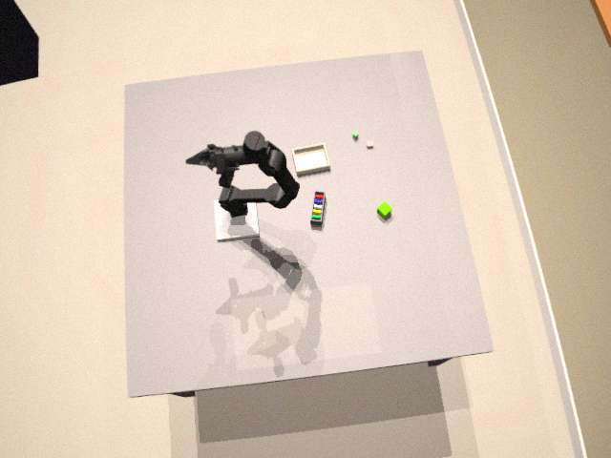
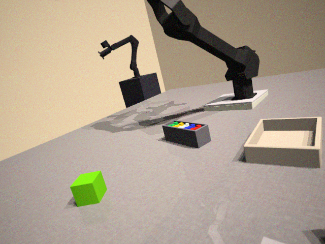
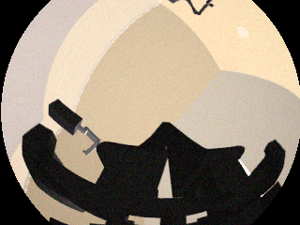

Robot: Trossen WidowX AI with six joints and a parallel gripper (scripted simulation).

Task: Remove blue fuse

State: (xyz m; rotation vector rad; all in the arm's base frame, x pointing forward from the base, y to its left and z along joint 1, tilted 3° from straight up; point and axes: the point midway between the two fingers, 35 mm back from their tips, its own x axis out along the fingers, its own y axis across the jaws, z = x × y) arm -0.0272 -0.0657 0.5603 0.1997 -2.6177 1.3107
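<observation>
My gripper tip is 39 cm short of the blue fuse, 3 cm to the right of it and 56 cm above it. Also, from my gripper tip: bright green cube (62 cm ahead, 4 cm to the right, 57 cm below); beige tray (40 cm ahead, 23 cm to the left, 58 cm below).
</observation>
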